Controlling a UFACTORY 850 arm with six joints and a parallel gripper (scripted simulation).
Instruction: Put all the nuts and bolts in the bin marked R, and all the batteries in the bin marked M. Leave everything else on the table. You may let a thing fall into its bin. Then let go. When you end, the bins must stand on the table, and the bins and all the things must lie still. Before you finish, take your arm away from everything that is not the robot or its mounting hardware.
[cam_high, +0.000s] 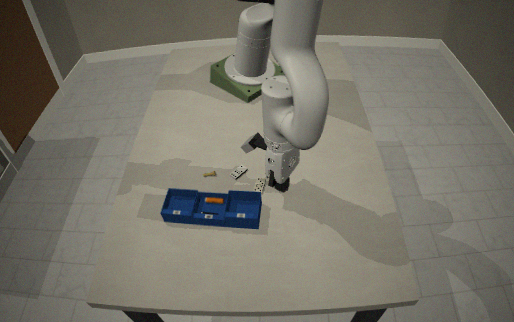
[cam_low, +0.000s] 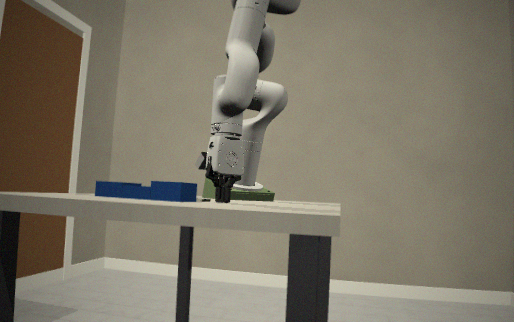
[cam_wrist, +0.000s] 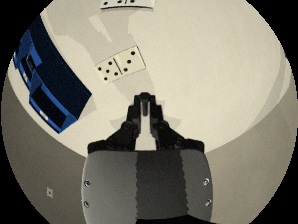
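The black bolt is 1 cm to the right of my hand and 2 cm below it. Round my hand: orange battery: 4 cm ahead, 18 cm to the right, 1 cm below; then blue bin: 7 cm ahead, 19 cm to the right; then domino: 6 cm behind, 12 cm to the right, 2 cm below.
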